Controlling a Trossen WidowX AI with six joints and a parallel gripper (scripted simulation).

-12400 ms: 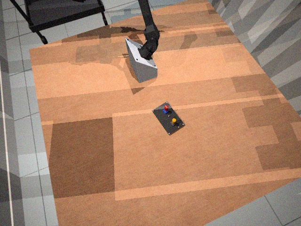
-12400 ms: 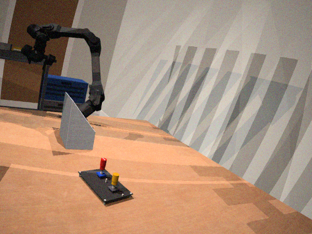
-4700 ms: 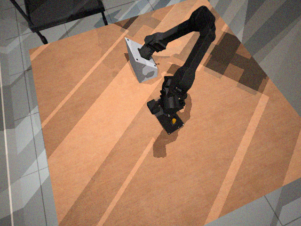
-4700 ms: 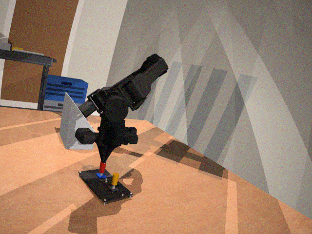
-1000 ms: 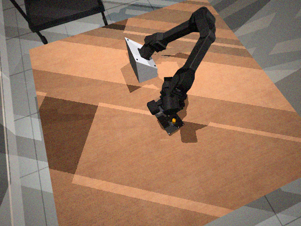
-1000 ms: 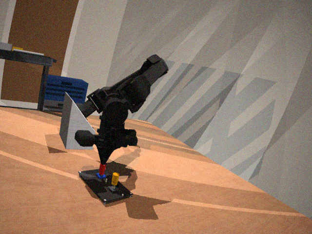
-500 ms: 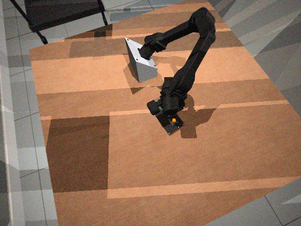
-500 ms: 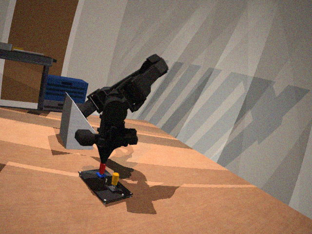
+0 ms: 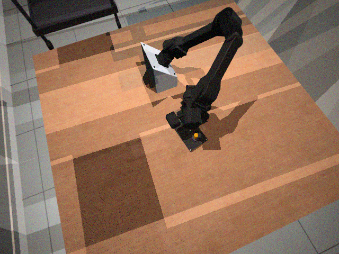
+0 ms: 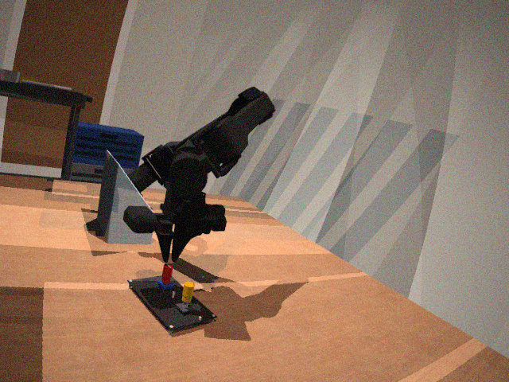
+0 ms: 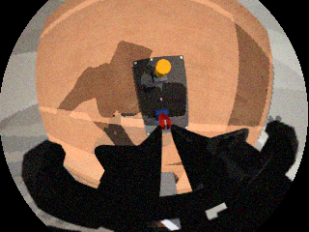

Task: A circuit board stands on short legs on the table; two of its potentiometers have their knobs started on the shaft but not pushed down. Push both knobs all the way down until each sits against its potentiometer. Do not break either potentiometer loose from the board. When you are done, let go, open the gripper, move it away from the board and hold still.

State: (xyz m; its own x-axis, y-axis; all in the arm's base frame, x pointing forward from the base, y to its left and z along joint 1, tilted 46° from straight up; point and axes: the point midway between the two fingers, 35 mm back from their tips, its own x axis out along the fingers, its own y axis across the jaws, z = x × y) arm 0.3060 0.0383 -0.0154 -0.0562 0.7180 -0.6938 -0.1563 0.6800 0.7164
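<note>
The red knob is 2 cm below my gripper tip. From my gripper tip the other things lie so: yellow knob (8 cm ahead, 2 cm below, 1 cm to the left).
</note>
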